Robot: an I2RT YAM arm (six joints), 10 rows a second.
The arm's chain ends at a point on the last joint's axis. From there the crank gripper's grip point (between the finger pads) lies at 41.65 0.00 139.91 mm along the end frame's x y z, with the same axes.
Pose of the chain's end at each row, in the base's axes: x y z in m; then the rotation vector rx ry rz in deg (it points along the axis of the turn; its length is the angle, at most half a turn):
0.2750 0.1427 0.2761 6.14 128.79 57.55
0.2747 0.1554 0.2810 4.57 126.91 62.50
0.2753 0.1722 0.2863 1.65 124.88 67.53
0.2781 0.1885 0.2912 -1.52 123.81 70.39
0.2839 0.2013 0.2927 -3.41 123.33 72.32
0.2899 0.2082 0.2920 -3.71 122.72 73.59
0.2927 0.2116 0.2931 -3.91 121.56 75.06
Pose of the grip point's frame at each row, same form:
0.3271 0.2450 0.1859 6.14 128.79 57.55
0.3237 0.2650 0.1979 4.57 126.91 62.50
0.3197 0.2888 0.2105 1.65 124.88 67.53
0.3179 0.3090 0.2191 -1.52 123.81 70.39
0.3202 0.3242 0.2228 -3.41 123.33 72.32
0.3252 0.3326 0.2242 -3.71 122.72 73.59
0.3277 0.3377 0.2284 -3.91 121.56 75.06

